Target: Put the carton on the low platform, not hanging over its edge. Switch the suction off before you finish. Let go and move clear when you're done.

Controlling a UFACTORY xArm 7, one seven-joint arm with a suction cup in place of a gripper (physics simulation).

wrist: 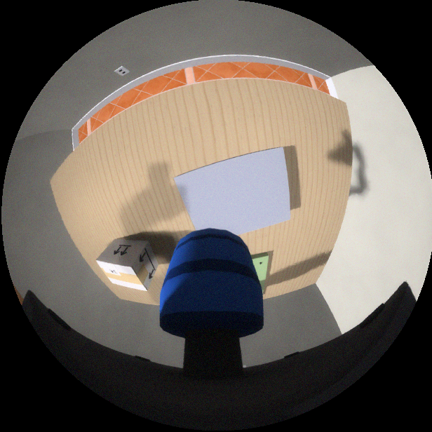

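Note:
The carton [126,264], a white and grey box with black arrows and a tan tape band, stands on the wooden table at the lower left. The low platform [237,187], a flat blue-grey slab, lies near the middle of the table with no carton on it. My suction cup [211,235], dark blue, hangs above the table, to the right of the carton and apart from it. Its tip overlaps the near edge of the platform in the view. The cup's underside is hidden; no carton is attached to it, so it is open.
A green plate [260,267] shows partly behind the cup, at the right. The wooden table [320,165] ends at the right beside a pale floor. An orange tiled strip [230,70] runs beyond its far edge. Shadows fall across the table left of the platform.

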